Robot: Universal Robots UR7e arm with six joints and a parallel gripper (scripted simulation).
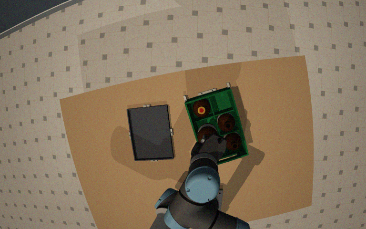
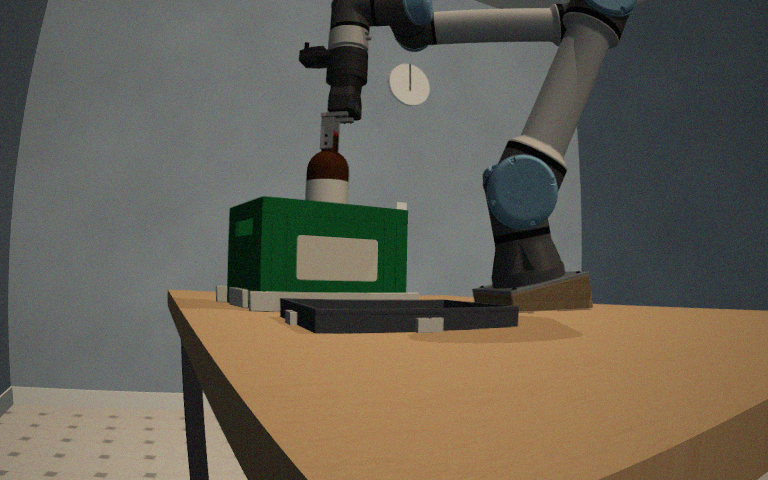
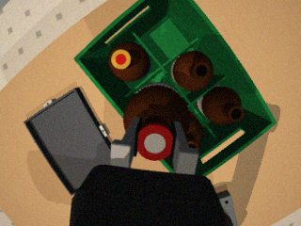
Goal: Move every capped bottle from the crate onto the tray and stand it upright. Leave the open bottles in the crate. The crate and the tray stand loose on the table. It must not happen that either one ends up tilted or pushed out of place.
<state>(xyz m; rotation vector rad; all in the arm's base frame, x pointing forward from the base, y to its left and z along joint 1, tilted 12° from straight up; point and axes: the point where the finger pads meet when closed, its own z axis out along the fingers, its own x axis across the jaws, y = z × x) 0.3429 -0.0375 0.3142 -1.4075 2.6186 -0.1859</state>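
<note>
The red-capped bottle lies 6 cm below my hand. From my hand the other things lie so: dark grey tray 1 cm behind, 26 cm to the left, 28 cm below; green crate 1 cm ahead, 4 cm to the right, 21 cm below; open bottle 8 cm behind, 2 cm to the right, 20 cm below.
</note>
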